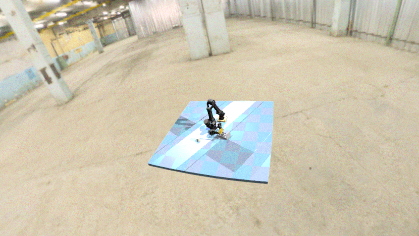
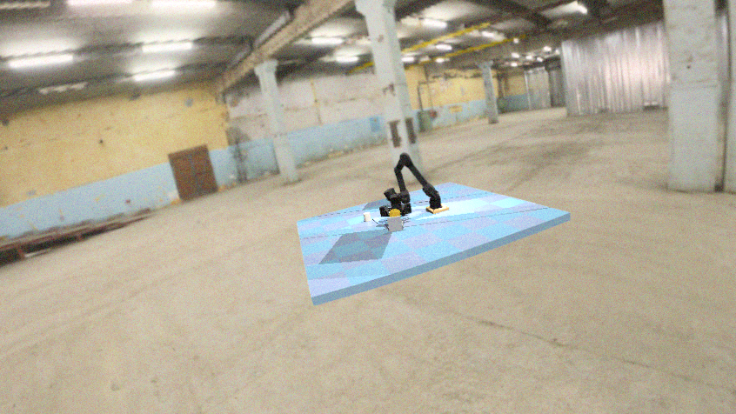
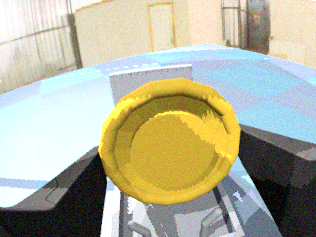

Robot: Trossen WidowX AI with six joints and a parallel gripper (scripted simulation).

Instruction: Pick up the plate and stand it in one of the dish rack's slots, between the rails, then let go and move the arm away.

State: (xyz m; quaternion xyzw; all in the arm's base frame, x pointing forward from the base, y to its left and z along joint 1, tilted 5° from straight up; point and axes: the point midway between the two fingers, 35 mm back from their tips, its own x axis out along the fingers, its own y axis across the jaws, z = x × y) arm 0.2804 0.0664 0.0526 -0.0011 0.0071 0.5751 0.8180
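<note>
The dish rack lies 4 cm below my gripper tip, 2 cm to the left of it and 1 cm ahead of it. The rest, counted from my gripper tip: plate 1 cm to the right; then white cup 25 cm to the right, 12 cm ahead, 4 cm below; then blue spoon 19 cm to the right, 9 cm behind, 6 cm below.
</note>
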